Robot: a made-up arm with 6 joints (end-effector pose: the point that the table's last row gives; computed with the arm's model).
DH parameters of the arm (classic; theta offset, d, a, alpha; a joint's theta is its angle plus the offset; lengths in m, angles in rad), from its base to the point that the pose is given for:
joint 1: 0 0.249 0 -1.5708
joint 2: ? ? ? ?
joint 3: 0 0 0 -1.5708
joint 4: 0 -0.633 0 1.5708
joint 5: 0 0.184 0 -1.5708
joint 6: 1.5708 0 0 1.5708
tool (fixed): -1.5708 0 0 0
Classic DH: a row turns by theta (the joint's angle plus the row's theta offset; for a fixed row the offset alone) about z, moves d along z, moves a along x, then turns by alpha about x.
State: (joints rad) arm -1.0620 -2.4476 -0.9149 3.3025 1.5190 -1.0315
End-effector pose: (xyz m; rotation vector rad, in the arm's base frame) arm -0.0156 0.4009 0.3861 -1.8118 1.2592 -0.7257
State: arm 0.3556 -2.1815 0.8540 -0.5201 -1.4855 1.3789
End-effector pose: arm -1.0192 -0.5488 0.0382 -1.0825 -1.8071 -0.4823
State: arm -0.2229 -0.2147 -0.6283 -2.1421 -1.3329 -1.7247
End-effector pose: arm 0.3930 0.0129 0.4811 -2.0272 -1.1357 -0.0476
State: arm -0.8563 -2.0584 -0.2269 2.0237 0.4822 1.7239
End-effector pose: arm -0.5230 0.7259 0.5167 1.1549 -0.7437 1.1415
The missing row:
joint 2: -1.5708 0 0.643 3.1416
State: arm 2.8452 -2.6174 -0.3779 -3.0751 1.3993 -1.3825
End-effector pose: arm 0.6203 -0.3814 0.1966 0.3247 -1.8189 1.3353
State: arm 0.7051 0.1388 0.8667 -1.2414 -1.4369 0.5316
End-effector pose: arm 0.5544 0.3937 1.1770 0.0272 0.3553 1.9167
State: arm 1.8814 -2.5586 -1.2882 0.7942 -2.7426 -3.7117
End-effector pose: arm 0.2120 -0.2387 0.3557 2.1638 0.5381 -1.6085
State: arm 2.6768 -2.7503 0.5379 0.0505 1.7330 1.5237
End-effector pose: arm 0.8601 -0.2257 -0.4471 1.4238 1.1690 -1.8237
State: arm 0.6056 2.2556 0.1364 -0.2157 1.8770 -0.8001
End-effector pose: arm 0.2128 -0.0712 -0.6774 0.6279 0.3519 0.2984
